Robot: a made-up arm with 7 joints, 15 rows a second.
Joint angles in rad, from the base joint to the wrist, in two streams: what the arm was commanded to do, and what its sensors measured. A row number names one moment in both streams.
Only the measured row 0 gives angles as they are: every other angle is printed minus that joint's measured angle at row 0.
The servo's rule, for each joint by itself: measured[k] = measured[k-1] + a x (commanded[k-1-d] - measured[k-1]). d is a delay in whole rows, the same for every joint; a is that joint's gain. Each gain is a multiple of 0.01, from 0.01 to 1. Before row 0 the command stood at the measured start. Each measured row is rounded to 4 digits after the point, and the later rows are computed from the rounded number. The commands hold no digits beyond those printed.
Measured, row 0: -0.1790 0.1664 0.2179 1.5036 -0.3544 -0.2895 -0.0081
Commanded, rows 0 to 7: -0.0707 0.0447 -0.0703 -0.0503 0.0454 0.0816 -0.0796; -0.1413 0.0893 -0.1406 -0.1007 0.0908 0.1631 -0.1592; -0.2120 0.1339 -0.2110 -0.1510 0.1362 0.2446 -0.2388; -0.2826 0.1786 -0.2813 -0.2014 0.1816 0.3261 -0.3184; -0.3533 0.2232 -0.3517 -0.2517 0.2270 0.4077 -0.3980; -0.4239 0.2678 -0.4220 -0.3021 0.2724 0.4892 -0.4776; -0.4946 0.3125 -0.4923 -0.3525 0.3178 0.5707 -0.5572; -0.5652 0.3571 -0.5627 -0.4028 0.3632 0.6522 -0.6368
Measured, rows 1 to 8: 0.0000 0.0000 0.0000 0.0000 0.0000 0.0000 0.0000; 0.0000 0.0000 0.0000 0.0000 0.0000 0.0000 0.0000; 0.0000 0.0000 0.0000 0.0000 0.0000 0.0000 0.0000; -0.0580 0.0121 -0.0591 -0.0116 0.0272 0.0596 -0.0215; -0.1263 0.0329 -0.1276 -0.0321 0.0654 0.1352 -0.0587; -0.1966 0.0602 -0.1977 -0.0594 0.1079 0.2151 -0.1073; -0.2671 0.0922 -0.2679 -0.0921 0.1521 0.2961 -0.1643; -0.3378 0.1276 -0.3383 -0.1288 0.1970 0.3776 -0.2274
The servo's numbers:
d 3
a 0.82 0.27 0.84 0.23 0.60 0.73 0.27

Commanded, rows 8 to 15: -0.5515 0.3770 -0.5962 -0.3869 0.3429 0.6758 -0.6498; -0.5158 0.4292 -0.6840 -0.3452 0.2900 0.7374 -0.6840; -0.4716 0.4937 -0.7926 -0.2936 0.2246 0.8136 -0.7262; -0.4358 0.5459 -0.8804 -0.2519 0.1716 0.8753 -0.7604; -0.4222 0.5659 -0.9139 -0.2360 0.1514 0.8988 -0.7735; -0.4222 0.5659 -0.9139 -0.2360 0.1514 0.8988 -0.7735; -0.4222 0.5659 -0.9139 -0.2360 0.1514 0.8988 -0.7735; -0.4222 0.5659 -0.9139 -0.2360 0.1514 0.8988 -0.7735
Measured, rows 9 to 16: -0.4084 0.1655 -0.4086 -0.1687 0.2422 0.4591 -0.2950; -0.4791 0.2052 -0.4789 -0.2110 0.2876 0.5406 -0.3658; -0.5497 0.2462 -0.5493 -0.2551 0.3330 0.6221 -0.4390; -0.5512 0.2815 -0.5887 -0.2854 0.3389 0.6613 -0.4959; -0.5222 0.3214 -0.6688 -0.2992 0.3096 0.7169 -0.5467; -0.4807 0.3679 -0.7728 -0.2979 0.2586 0.7875 -0.5952; -0.4439 0.4160 -0.8632 -0.2873 0.2064 0.8516 -0.6398; -0.4261 0.4565 -0.9058 -0.2755 0.1734 0.8861 -0.6759
